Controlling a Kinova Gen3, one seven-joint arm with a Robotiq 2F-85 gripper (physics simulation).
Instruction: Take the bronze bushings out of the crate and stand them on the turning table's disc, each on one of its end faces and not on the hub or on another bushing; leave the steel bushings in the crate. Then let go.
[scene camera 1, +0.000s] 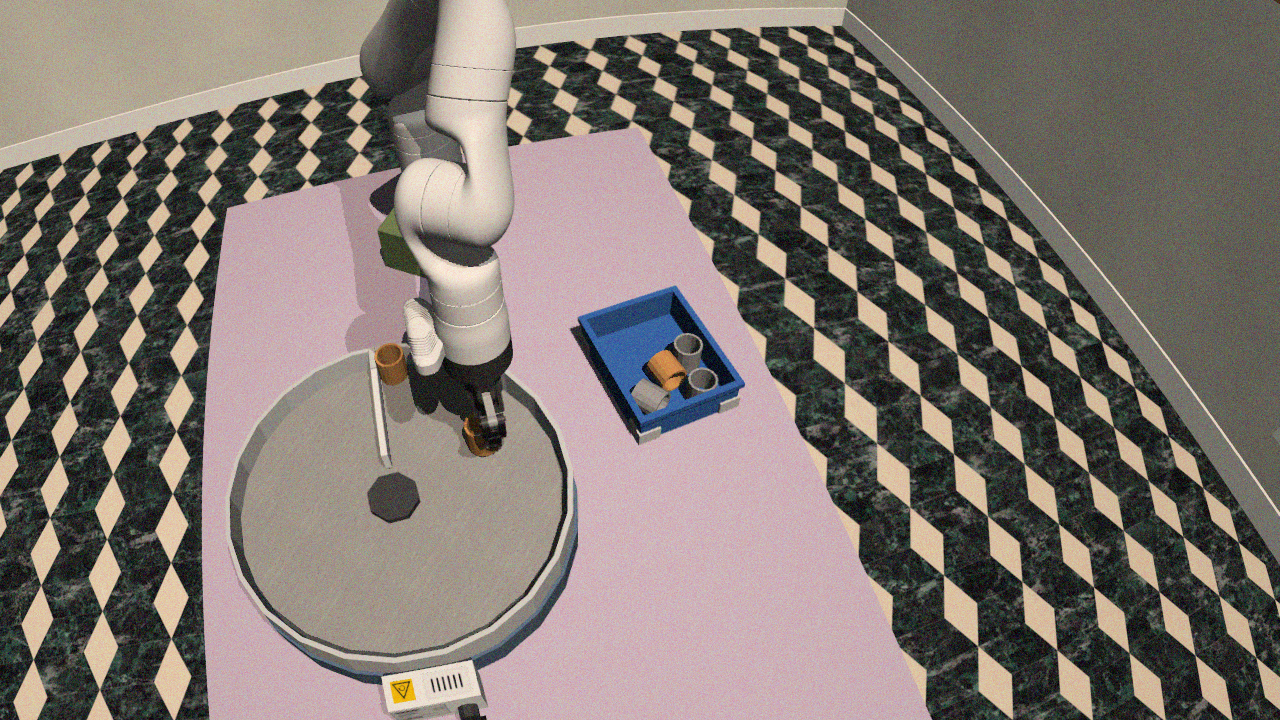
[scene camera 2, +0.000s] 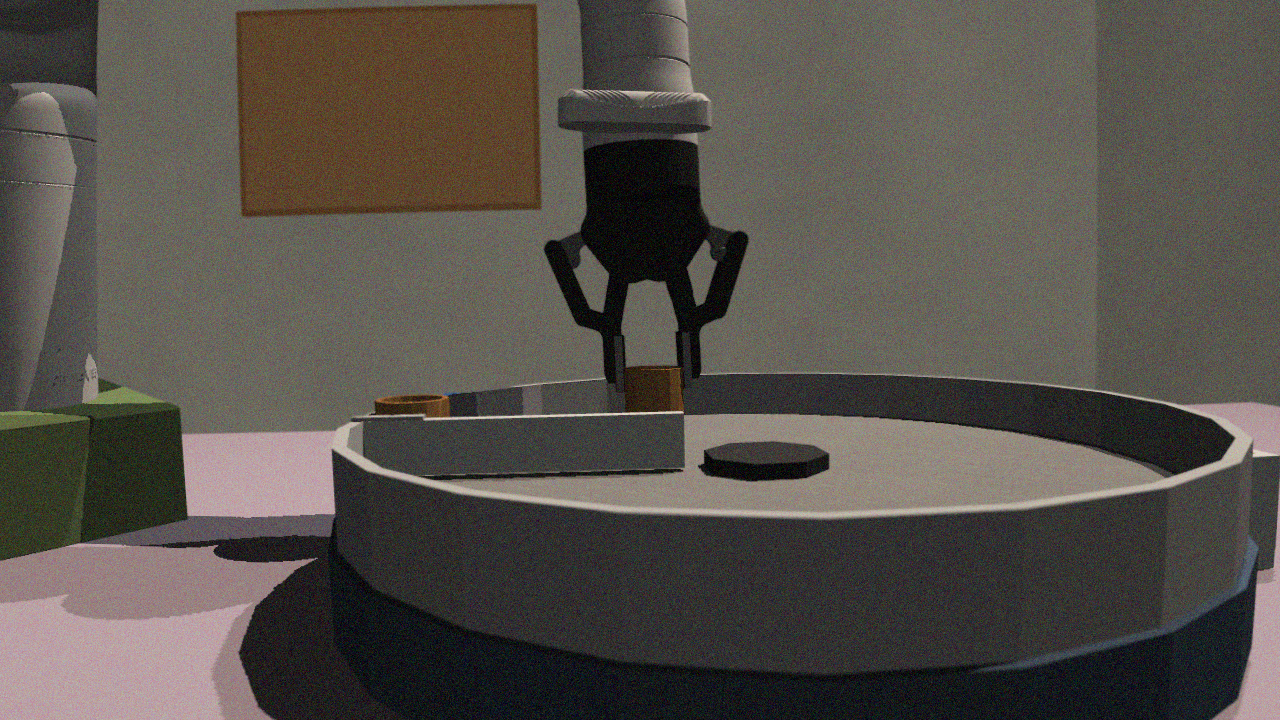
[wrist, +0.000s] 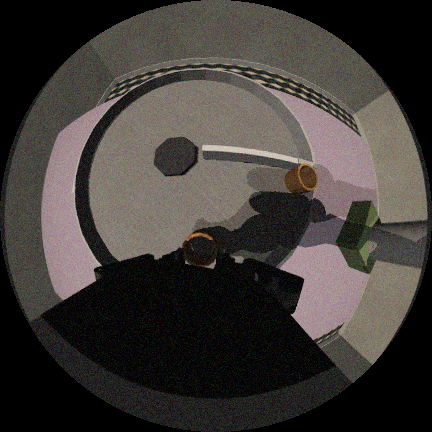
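Pixels of known places: gripper, fingertip midpoint: (scene camera 1: 491, 430) (scene camera 2: 653, 389) (wrist: 200, 256); arm's base, origin of the base link: (scene camera 2: 22, 397) (wrist: 374, 241).
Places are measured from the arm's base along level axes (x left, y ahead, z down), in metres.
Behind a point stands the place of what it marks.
My gripper (scene camera 1: 488, 429) {x 0.076, y 0.417, z 0.006 m} (scene camera 2: 651, 380) {x 0.076, y 0.417, z 0.006 m} (wrist: 200, 256) {x 0.076, y 0.417, z 0.006 m} points down, shut on a bronze bushing (scene camera 1: 477, 440) {x 0.060, y 0.437, z -0.005 m} (scene camera 2: 654, 389) {x 0.045, y 0.421, z 0.002 m} (wrist: 199, 234) {x 0.048, y 0.422, z -0.010 m}, which is upright low over the turning table's disc (scene camera 1: 429, 573) {x -0.005, y 0.583, z 0.033 m} (scene camera 2: 939, 456) {x -0.020, y 0.581, z 0.033 m} (wrist: 140, 115) {x -0.127, y 0.587, z 0.033 m}, apart from the hub (scene camera 1: 393, 497) {x -0.045, y 0.489, z 0.025 m} (scene camera 2: 766, 459) {x -0.066, y 0.486, z 0.025 m} (wrist: 176, 156) {x -0.043, y 0.480, z 0.025 m}. Its lower end is hidden in scene camera 2, so contact is unclear. Another bronze bushing (scene camera 1: 391, 367) {x -0.049, y 0.319, z -0.002 m} (scene camera 2: 411, 407) {x -0.072, y 0.307, z -0.002 m} (wrist: 301, 179) {x -0.061, y 0.287, z 0.031 m} stands on the disc near the rim. In the blue crate (scene camera 1: 693, 412) {x 0.326, y 0.374, z 0.064 m}, a bronze bushing (scene camera 1: 665, 368) {x 0.297, y 0.316, z 0.045 m} lies tilted among steel bushings: two upright (scene camera 1: 688, 349) {x 0.339, y 0.265, z 0.072 m} (scene camera 1: 702, 383) {x 0.348, y 0.324, z 0.072 m}, one on its side (scene camera 1: 650, 394) {x 0.272, y 0.355, z 0.044 m}.
A low pale bar (scene camera 1: 379, 411) {x -0.062, y 0.381, z 0.003 m} (scene camera 2: 528, 444) {x -0.070, y 0.367, z 0.017 m} (wrist: 250, 151) {x -0.063, y 0.384, z 0.003 m} runs from the rim toward the hub, beside the standing bushing. A raised wall (scene camera 2: 805, 582) {x -0.257, y 0.488, z 0.021 m} surrounds the disc. A white box with a warning label (scene camera 1: 434, 687) {x -0.003, y 0.718, z 0.028 m} sits at the wall's front. A green block (scene camera 1: 398, 246) {x -0.066, y 0.057, z 0.032 m} (scene camera 2: 134, 465) {x -0.006, y 0.089, z 0.044 m} is behind.
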